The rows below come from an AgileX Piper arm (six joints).
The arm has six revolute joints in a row. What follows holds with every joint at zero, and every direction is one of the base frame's.
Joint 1 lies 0.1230 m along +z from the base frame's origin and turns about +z.
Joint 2 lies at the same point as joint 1 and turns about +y.
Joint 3 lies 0.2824 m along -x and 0.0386 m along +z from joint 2 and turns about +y.
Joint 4 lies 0.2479 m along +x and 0.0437 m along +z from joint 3 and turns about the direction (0.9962, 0, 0.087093).
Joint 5 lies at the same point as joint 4 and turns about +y.
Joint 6 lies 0.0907 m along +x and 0.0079 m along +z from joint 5 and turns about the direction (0.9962, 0, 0.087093).
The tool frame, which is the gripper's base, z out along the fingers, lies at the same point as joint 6; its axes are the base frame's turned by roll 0.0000, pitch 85.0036 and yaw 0.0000 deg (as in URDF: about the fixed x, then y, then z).
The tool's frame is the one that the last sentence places.
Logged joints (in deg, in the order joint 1, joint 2, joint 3, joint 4, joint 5, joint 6), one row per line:
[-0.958, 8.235, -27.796, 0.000, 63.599, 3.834]
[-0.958, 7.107, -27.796, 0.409, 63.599, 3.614]
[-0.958, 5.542, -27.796, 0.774, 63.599, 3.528]
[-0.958, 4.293, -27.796, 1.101, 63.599, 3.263]
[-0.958, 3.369, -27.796, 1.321, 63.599, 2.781]
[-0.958, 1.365, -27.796, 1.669, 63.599, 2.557]
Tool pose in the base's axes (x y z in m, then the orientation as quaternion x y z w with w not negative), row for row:
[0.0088, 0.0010, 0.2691, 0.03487, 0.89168, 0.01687, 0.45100]
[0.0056, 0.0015, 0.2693, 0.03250, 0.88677, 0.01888, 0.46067]
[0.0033, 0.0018, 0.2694, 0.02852, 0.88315, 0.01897, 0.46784]
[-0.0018, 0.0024, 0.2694, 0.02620, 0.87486, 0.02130, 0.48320]
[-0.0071, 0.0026, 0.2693, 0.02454, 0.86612, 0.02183, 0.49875]
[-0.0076, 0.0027, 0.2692, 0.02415, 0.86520, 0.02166, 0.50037]
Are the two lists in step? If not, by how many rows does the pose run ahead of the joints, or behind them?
The pose runs 2 rows ahead of the joints: the pose in row i belongs to the joints in row i + 2.
